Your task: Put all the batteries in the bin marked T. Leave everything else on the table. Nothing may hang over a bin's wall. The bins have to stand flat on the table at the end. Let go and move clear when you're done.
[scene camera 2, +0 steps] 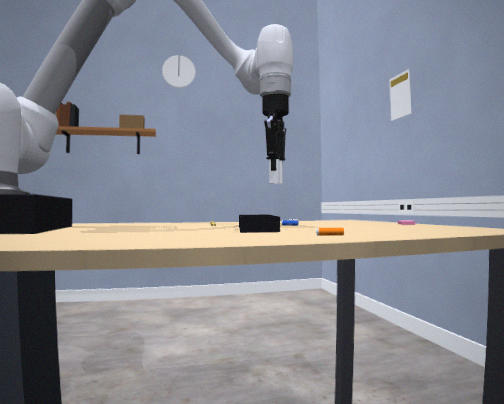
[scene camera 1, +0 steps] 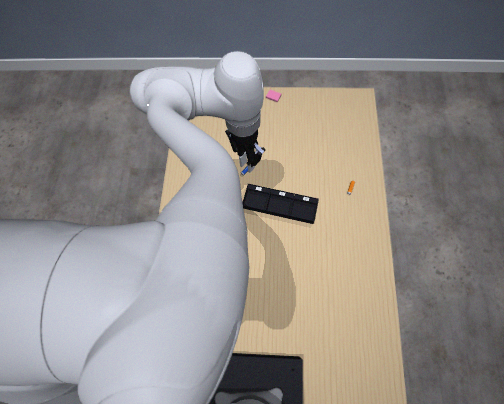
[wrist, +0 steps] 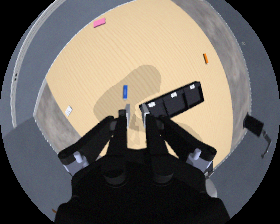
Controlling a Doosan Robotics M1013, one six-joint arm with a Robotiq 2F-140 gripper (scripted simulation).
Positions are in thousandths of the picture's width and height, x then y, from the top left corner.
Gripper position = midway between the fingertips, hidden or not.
Observation:
In view: the gripper (scene camera 2: 549,454).
The gripper shows as well in scene camera 1 (scene camera 1: 491,412) and in the wrist view (wrist: 484,489).

